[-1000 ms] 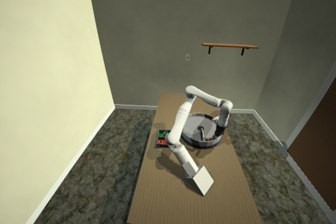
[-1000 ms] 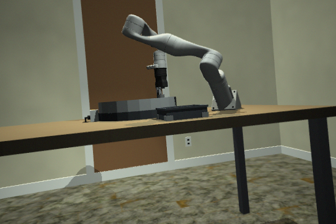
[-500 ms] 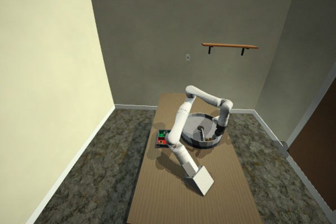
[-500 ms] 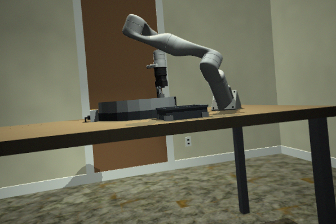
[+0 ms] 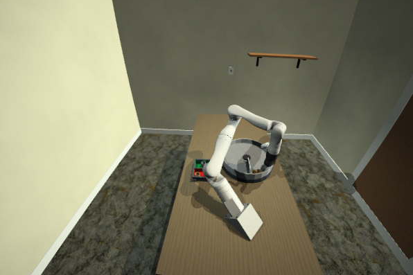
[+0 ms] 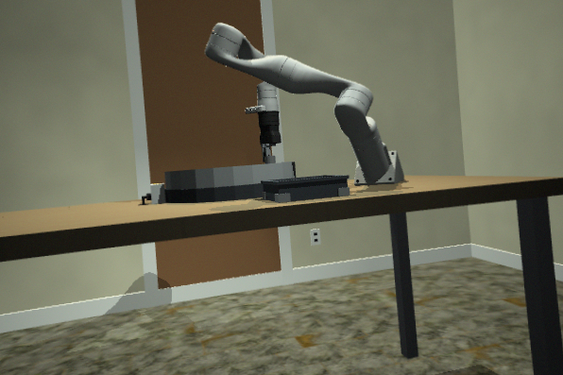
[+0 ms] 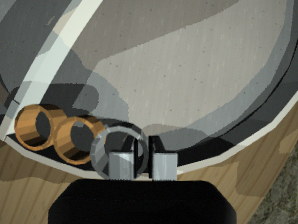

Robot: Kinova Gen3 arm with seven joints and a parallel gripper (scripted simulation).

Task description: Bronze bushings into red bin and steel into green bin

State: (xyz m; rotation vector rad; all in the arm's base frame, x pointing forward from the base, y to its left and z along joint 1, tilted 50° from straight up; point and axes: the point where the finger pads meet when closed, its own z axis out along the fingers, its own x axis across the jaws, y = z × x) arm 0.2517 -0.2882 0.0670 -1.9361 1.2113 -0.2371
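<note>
Right now the bin tray is 40 mm behind my hand, 460 mm to the left of it and 90 mm below it. From my hand the other things lie so: grey turntable (130 mm ahead, 130 mm to the left, 70 mm below).
</note>
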